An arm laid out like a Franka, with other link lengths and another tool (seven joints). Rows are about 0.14 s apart.
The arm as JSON. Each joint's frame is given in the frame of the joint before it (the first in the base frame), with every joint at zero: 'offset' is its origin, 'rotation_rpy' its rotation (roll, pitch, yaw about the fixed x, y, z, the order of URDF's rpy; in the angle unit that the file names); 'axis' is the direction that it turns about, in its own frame. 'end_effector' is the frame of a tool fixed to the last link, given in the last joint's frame.
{
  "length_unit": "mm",
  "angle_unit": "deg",
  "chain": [
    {
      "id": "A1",
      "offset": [
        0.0,
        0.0,
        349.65
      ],
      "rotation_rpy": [
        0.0,
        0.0,
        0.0
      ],
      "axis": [
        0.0,
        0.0,
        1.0
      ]
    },
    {
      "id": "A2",
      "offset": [
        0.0,
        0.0,
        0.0
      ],
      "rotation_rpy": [
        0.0,
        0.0,
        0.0
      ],
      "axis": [
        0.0,
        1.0,
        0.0
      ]
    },
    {
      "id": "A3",
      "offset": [
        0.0,
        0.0,
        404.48
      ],
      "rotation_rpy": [
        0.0,
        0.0,
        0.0
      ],
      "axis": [
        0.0,
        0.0,
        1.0
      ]
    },
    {
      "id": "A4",
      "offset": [
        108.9,
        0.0,
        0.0
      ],
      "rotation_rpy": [
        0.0,
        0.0,
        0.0
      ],
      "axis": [
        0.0,
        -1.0,
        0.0
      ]
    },
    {
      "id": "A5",
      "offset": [
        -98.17,
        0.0,
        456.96
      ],
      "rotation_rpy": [
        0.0,
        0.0,
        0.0
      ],
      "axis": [
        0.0,
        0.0,
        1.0
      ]
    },
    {
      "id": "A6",
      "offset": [
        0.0,
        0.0,
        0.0
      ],
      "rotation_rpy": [
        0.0,
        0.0,
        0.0
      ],
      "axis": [
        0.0,
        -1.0,
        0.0
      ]
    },
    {
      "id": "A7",
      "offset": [
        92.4,
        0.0,
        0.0
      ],
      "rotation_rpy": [
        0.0,
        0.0,
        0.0
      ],
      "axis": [
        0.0,
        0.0,
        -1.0
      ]
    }
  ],
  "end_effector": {
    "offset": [
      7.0,
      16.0,
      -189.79
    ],
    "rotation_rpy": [
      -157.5,
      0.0,
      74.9
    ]
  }
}
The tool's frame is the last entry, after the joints.
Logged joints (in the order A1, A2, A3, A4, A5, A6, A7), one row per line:
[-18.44, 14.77, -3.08, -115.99, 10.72, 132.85, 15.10]
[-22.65, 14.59, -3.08, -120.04, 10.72, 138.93, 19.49]
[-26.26, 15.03, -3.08, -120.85, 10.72, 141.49, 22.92]
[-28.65, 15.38, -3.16, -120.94, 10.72, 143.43, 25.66]
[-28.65, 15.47, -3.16, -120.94, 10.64, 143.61, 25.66]
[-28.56, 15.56, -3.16, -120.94, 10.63, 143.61, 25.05]
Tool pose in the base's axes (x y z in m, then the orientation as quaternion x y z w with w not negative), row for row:
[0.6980, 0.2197, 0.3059, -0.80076, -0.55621, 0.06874, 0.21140]
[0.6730, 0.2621, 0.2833, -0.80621, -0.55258, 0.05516, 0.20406]
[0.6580, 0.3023, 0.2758, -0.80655, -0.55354, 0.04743, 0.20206]
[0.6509, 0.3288, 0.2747, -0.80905, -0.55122, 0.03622, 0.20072]
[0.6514, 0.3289, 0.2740, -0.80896, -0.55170, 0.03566, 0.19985]
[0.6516, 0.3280, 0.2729, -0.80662, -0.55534, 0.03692, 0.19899]
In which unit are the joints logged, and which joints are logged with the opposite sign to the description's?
The joints are logged in degrees. Opposite sign: A1.
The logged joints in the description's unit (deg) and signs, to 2 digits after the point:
[18.44, 14.77, -3.08, -115.99, 10.72, 132.85, 15.10]
[22.65, 14.59, -3.08, -120.04, 10.72, 138.93, 19.49]
[26.26, 15.03, -3.08, -120.85, 10.72, 141.49, 22.92]
[28.65, 15.38, -3.16, -120.94, 10.72, 143.43, 25.66]
[28.65, 15.47, -3.16, -120.94, 10.64, 143.61, 25.66]
[28.56, 15.56, -3.16, -120.94, 10.63, 143.61, 25.05]

